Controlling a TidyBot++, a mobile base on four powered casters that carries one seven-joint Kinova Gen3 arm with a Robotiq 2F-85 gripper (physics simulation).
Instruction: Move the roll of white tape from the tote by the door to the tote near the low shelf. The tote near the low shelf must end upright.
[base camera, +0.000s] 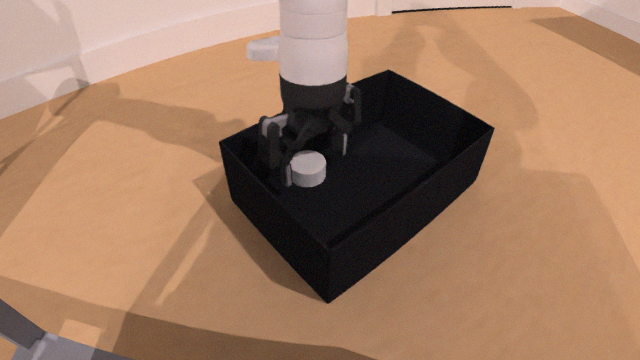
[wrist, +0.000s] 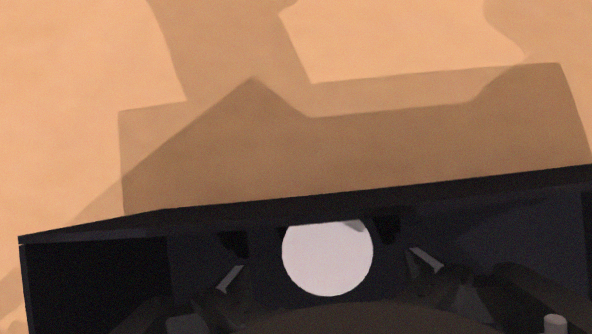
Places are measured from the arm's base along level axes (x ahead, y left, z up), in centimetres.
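Where they show: gripper, fingertip midpoint: (base camera: 313, 167) (wrist: 327, 275).
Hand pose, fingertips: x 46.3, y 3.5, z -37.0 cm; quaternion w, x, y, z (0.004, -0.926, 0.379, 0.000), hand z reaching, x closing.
Observation:
After its pixels a point has its place.
The roll of white tape (base camera: 308, 170) {x 45.6, y 4.0, z -37.0 cm} (wrist: 327, 255) {x 47.1, y 4.2, z -37.0 cm} lies flat on the floor of a black, upright, open-topped tote (base camera: 400, 230) {x 35.0, y -7.3, z -35.2 cm} (wrist: 450, 190) {x 52.9, y 3.0, z -32.4 cm}, near one end and close to a side wall. My gripper (base camera: 316, 161) {x 46.3, y 3.5, z -37.0 cm} (wrist: 327, 275) {x 46.3, y 3.5, z -37.0 cm} is open and reaches down inside the tote, with nothing gripped. In the wrist view its fingertips stand apart to the left and right of the tape. In the base camera view one finger is right beside the tape's left side, and the other is farther back to the right. The low shelf and a second tote do not show.
The tote stands on a wooden floor (base camera: 500, 280) {x 31.1, y -21.1, z -39.7 cm} (wrist: 75, 75) {x 44.6, y 26.4, z -39.7 cm}. A white wall with a baseboard (base camera: 165, 57) {x 88.9, y 47.5, z -39.2 cm} runs behind it. The tote's walls rise around the fingers. A grey part (base camera: 65, 347) shows at the lower left of the base camera view.

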